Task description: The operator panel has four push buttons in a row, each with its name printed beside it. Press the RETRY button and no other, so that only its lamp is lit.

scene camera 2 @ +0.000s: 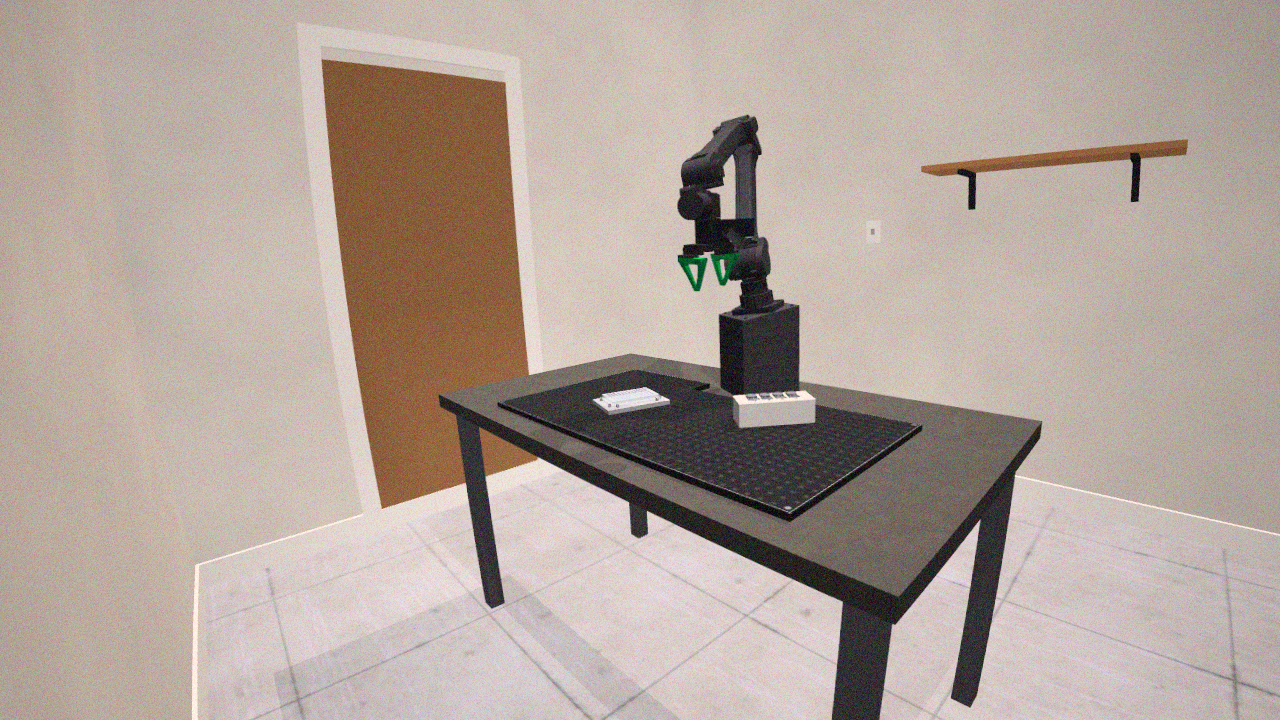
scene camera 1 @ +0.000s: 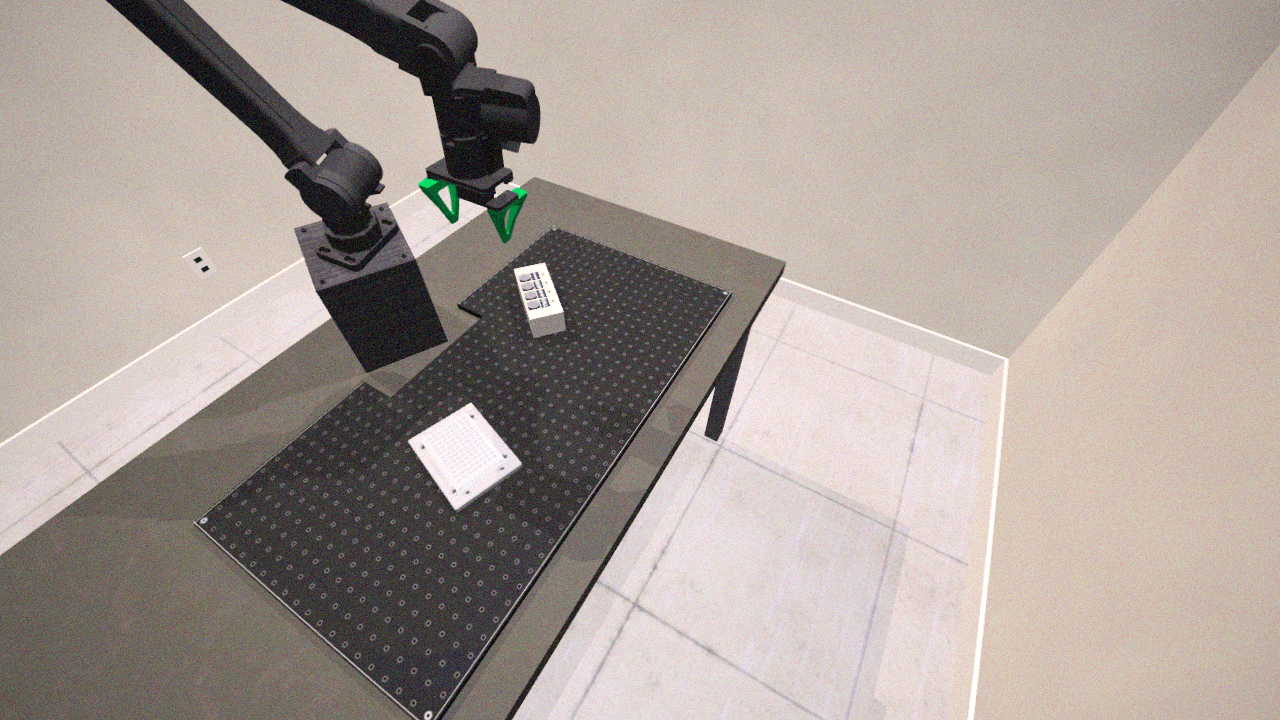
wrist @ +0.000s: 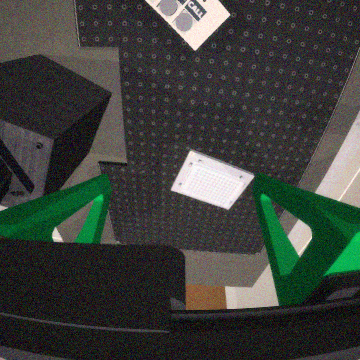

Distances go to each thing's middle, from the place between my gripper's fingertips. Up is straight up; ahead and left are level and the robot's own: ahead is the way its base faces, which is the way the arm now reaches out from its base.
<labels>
Now: hand 10 mm past the white operator panel [scene camera 2: 797, 409], 140 mm to the right of it and 260 mm above it. Round my hand: white square plate [scene camera 1: 466, 456] 30 mm ahead, 220 mm to the right, 270 mm below.
</labels>
